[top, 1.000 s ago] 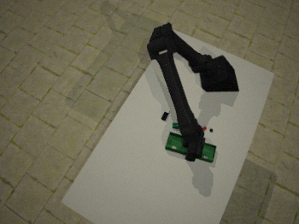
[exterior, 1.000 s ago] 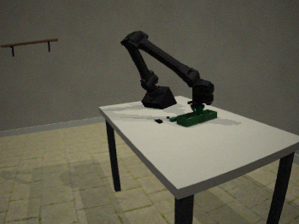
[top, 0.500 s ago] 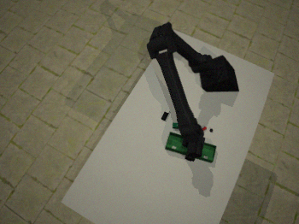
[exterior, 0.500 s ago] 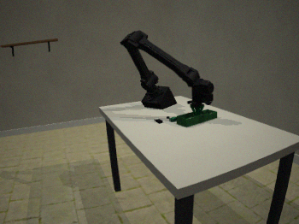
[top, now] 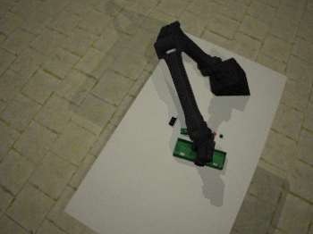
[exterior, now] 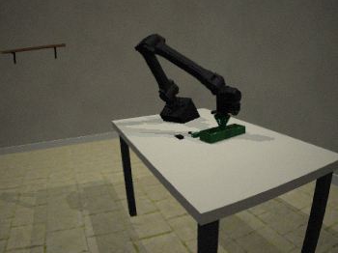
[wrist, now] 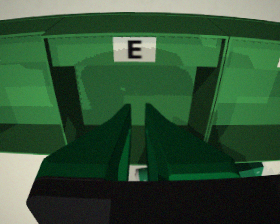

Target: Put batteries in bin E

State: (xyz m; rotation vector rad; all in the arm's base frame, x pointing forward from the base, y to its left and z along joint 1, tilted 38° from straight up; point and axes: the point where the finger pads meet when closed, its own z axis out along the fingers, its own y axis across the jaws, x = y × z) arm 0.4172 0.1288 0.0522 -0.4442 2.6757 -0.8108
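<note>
My hand is 2 cm above the green bin and 1 cm short of it. Also, from my hand: green cylindrical battery 8 cm behind, 4 cm to the right, 4 cm below; green 9 V battery 12 cm to the right, 6 cm behind, 3 cm below; red cylindrical battery 12 cm behind, 4 cm below, 2 cm to the left.
</note>
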